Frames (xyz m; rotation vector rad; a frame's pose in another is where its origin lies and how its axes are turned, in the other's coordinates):
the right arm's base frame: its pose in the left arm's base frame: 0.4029 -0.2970 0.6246 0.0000 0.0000 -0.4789
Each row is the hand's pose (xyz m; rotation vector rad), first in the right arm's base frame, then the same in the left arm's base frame.
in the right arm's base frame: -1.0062 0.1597 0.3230 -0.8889 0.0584 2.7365
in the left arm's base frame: -0.4165 0.3084 0.9476 -0.7577 0.2386 2.2898
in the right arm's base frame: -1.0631 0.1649 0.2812 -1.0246 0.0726 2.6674
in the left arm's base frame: -0.4646 0.3392 0.9058 -0.8749 0.2804 2.2314
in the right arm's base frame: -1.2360 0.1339 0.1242 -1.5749 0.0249 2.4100
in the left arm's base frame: -0.6324 0.3914 0.7488 -1.3767 0.3592 2.0334
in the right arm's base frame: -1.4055 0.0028 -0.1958 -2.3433 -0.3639 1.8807
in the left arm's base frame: -0.8432 0.3531 0.4288 -2.1752 0.1862 1.6440
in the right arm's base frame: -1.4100 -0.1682 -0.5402 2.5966 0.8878 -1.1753
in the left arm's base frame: -0.9260 0.2035 0.0844 -2.8364 -0.2560 1.2425
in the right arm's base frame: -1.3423 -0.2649 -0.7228 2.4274 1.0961 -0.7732
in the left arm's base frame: -0.9105 0.0864 -0.0982 2.7231 0.5087 -0.9087
